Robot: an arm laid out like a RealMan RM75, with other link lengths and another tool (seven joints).
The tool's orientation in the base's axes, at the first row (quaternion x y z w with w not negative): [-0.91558, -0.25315, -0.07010, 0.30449]
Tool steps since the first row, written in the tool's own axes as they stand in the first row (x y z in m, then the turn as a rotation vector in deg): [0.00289, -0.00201, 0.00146, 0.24, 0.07, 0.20]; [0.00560, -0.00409, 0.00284, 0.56, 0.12, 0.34]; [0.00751, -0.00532, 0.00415, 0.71, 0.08, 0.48]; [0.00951, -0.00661, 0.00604, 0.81, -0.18, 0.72]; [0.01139, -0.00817, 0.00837, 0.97, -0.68, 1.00]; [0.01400, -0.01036, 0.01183, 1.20, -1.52, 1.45]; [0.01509, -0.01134, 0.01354, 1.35, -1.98, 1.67]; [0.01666, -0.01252, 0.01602, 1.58, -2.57, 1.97]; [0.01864, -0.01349, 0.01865, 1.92, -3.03, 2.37]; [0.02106, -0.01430, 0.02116, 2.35, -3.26, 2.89]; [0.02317, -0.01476, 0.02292, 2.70, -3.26, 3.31]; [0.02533, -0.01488, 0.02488, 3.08, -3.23, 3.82]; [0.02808, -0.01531, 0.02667, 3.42, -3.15, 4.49]
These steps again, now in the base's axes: [0.00144, 0.00346, 0.00069, 0.24, 0.17, -0.13]; [0.00268, 0.00685, 0.00143, 0.53, 0.35, -0.18]; [0.00367, 0.00927, 0.00156, 0.64, 0.53, -0.23]; [0.00470, 0.01212, 0.00128, 0.59, 0.89, -0.26]; [0.00547, 0.01537, 0.00075, 0.47, 1.47, -0.18]; [0.00652, 0.02002, -0.00016, 0.23, 2.41, -0.03]; [0.00692, 0.02216, -0.00071, 0.12, 2.92, 0.07]; [0.00761, 0.02511, -0.00165, 0.01, 3.60, 0.20]; [0.00876, 0.02817, -0.00270, 0.06, 4.29, 0.22]; [0.01037, 0.03123, -0.00361, 0.30, 4.94, 0.04]; [0.01191, 0.03348, -0.00419, 0.59, 5.34, -0.20]; [0.01366, 0.03563, -0.00510, 0.92, 5.78, -0.52]; [0.01577, 0.03814, -0.00554, 1.24, 6.26, -1.00]
